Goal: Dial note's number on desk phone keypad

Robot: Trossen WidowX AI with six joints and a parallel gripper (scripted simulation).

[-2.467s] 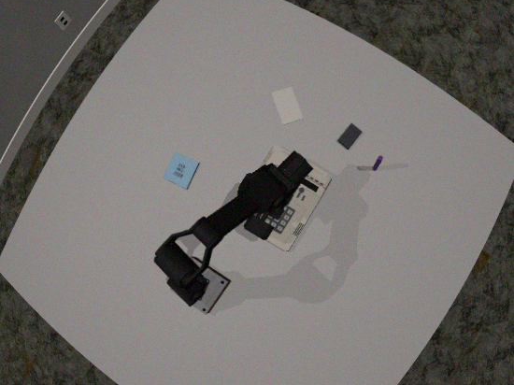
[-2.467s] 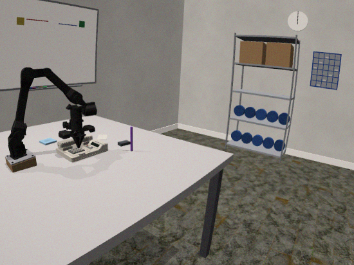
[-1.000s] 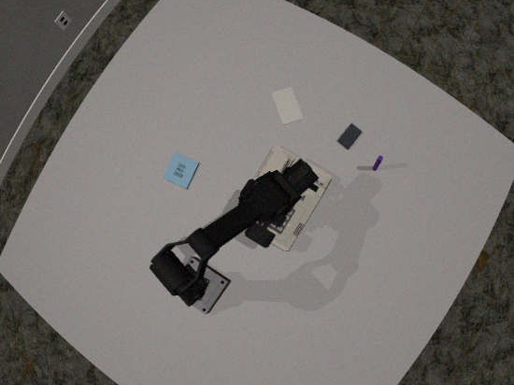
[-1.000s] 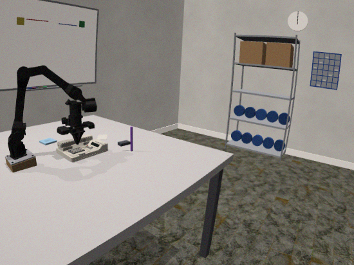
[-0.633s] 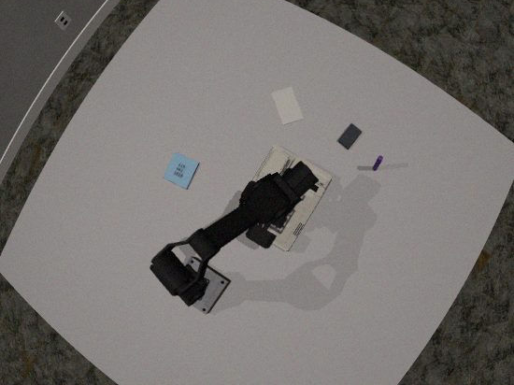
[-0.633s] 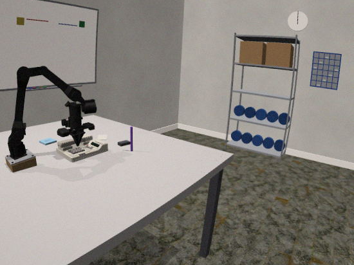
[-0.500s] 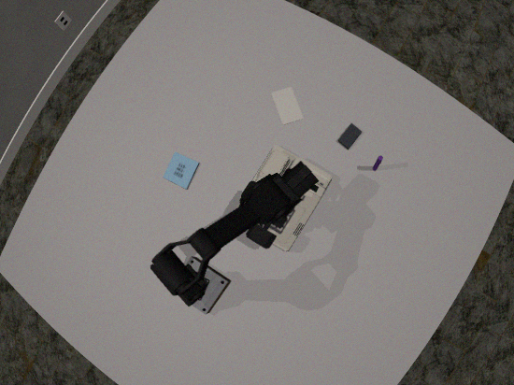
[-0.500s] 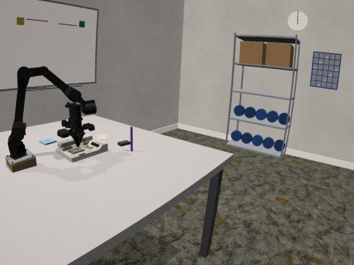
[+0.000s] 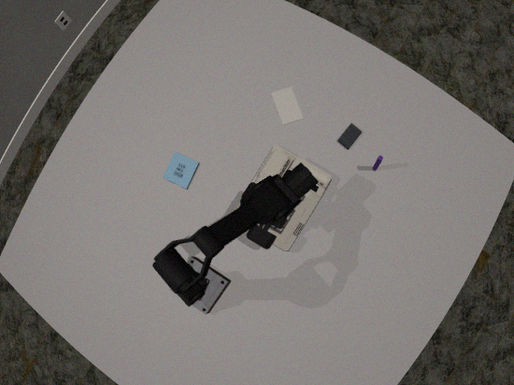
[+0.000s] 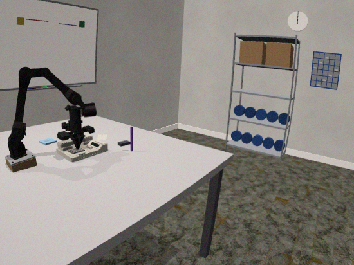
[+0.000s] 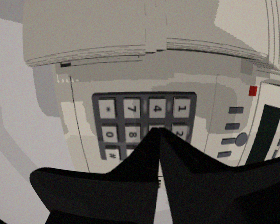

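Right now the beige desk phone is 4 cm ahead of my hand, 2 cm to the left of it and 4 cm below it. The rest, counted from my hand: purple stick (21 cm ahead, 18 cm to the right); handset (4 cm ahead, 7 cm to the left, 2 cm below); white card (27 cm ahead, 11 cm to the left, 6 cm below).
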